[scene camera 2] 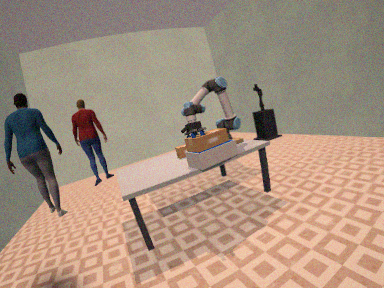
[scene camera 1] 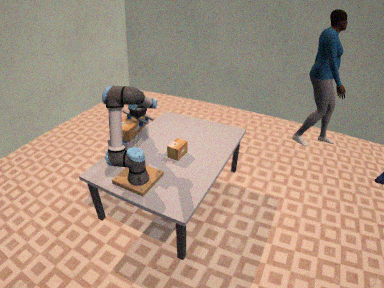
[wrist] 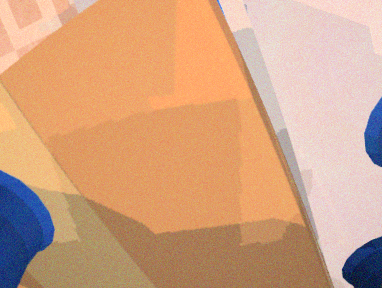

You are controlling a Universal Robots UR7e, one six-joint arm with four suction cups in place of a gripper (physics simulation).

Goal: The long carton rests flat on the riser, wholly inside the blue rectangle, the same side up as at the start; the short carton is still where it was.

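Frame: origin at the arm's base, x ahead, y left, z up, level; metres.
Seen in the pictures: hand at its tool point: (scene camera 1: pixel 137 120) (wrist: pixel 220 239); arm's base at its link origin: (scene camera 1: pixel 138 178).
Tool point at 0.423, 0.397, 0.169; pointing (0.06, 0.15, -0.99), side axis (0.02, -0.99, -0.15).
Offsets run from my tool point to a thing's top centre, as dx, dy, dz. "pt": to the spot under its first point. Level surfaces: height alone.
The long carton {-0.081, +0.022, +0.020} (scene camera 1: pixel 128 130) (scene camera 2: pixel 206 140) (wrist: pixel 161 137) is a brown box with a pale label. It lies over the white riser {-0.090, +0.039, -0.083} (scene camera 2: pixel 211 157), right at the blue rectangle {pt -0.124, +0.134, -0.086} (scene camera 2: pixel 219 146), its right end a little higher. I cannot tell whether it touches the riser. My suction gripper (scene camera 1: pixel 138 118) (scene camera 2: pixel 194 131) sits on the carton's top near its left end and holds it. The carton's top fills the wrist view, with a blue cup (wrist: pixel 49 227) at the left edge. The short carton {+0.023, -0.409, -0.100} (scene camera 1: pixel 177 148) (scene camera 2: pixel 180 151) stands on the table's middle, apart from the arm.
The arm's base stands on a wooden plate (scene camera 1: pixel 146 184) at the near left of the grey table {dz -0.203} (scene camera 1: pixel 211 134) (scene camera 2: pixel 148 172). A person in blue (scene camera 1: pixel 323 83) walks at the right. A person in red (scene camera 2: pixel 88 137) walks behind the table. A black pedestal (scene camera 2: pixel 266 123) stands beyond it.
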